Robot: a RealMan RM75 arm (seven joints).
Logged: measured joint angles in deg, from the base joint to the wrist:
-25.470, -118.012, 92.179, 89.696, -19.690, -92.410, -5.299
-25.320, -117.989, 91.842, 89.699, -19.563, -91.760, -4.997
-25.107, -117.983, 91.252, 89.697, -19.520, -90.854, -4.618
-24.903, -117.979, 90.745, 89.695, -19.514, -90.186, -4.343
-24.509, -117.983, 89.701, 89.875, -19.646, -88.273, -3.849
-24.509, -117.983, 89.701, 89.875, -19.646, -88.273, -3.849
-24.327, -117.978, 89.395, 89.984, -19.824, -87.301, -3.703
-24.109, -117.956, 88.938, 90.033, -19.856, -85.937, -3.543
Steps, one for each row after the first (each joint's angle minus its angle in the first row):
0.150, 0.023, -0.337, 0.003, 0.127, 0.650, 0.302
0.363, 0.029, -0.927, 0.001, 0.170, 1.556, 0.681
0.567, 0.033, -1.434, -0.001, 0.176, 2.224, 0.956
0.961, 0.029, -2.478, 0.179, 0.044, 4.137, 1.450
0.961, 0.029, -2.478, 0.179, 0.044, 4.137, 1.450
1.143, 0.034, -2.784, 0.288, -0.134, 5.109, 1.596
1.361, 0.056, -3.241, 0.337, -0.166, 6.473, 1.756

